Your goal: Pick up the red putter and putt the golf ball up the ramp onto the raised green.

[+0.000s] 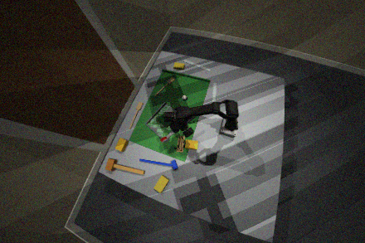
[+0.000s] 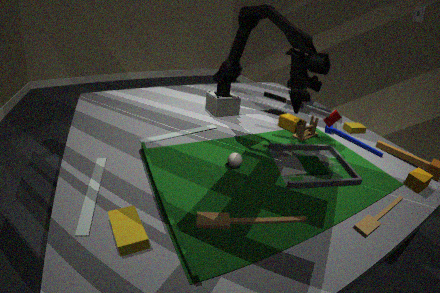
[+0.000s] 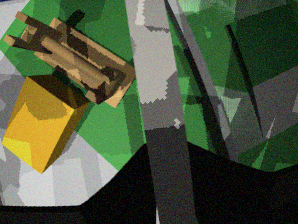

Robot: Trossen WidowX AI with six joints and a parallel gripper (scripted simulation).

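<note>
Right now my gripper tip is 3 cm to the right of the red putter, 2 cm below it and 1 cm short of it. From my gripper tip the other things lie so: blue putter (29 cm to the left, 10 cm below, 3 cm ahead); then white golf ball (26 cm to the right, 13 cm ahead, 9 cm below).
</note>
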